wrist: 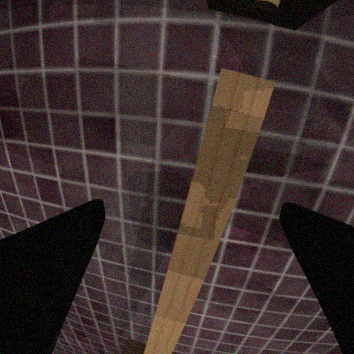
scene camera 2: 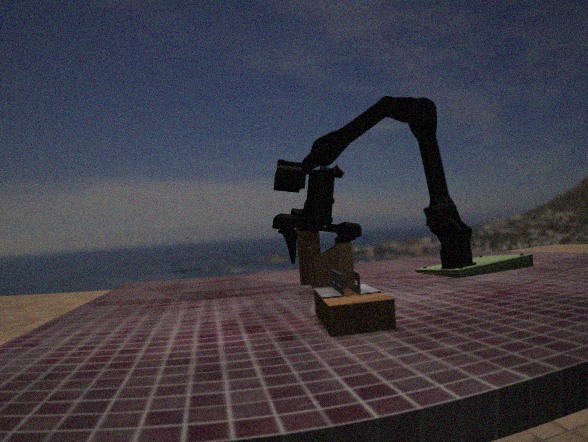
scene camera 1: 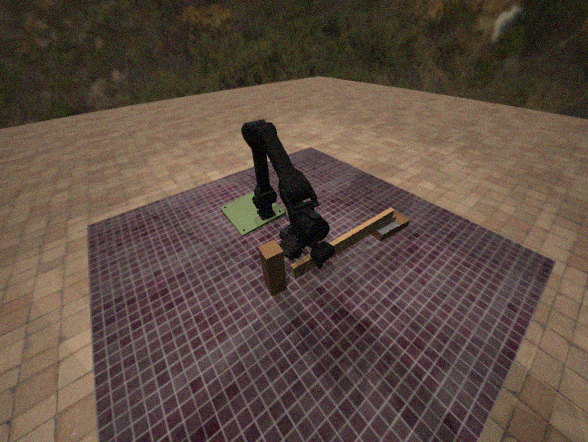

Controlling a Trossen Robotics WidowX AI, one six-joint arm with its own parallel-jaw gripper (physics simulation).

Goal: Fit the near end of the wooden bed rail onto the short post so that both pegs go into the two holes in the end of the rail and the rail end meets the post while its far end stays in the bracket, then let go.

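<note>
The wooden bed rail (scene camera 1: 357,236) (scene camera 2: 342,257) (wrist: 227,125) runs from the bracket (scene camera 1: 406,220) (scene camera 2: 355,316) toward the short post (scene camera 1: 274,272) (scene camera 2: 309,259) (wrist: 295,17). Its far end is at the bracket's grey cheeks; how deep it sits is unclear. Its near end is apart from the post, with a gap, and slants in the wrist view. Part of one peg shows at that view's top edge; the rail's end holes are hidden. My gripper (scene camera 1: 306,259) (scene camera 2: 317,260) (wrist: 194,209) is open, its fingers on either side of the rail near the post, with space on both sides.
The arm's base stands on a green plate (scene camera 1: 240,216) (scene camera 2: 502,263) on the purple tiled mat (scene camera 1: 320,360) (scene camera 2: 165,380). The short post stands upright close beside the gripper. Tan paving (scene camera 1: 45,320) surrounds the mat.
</note>
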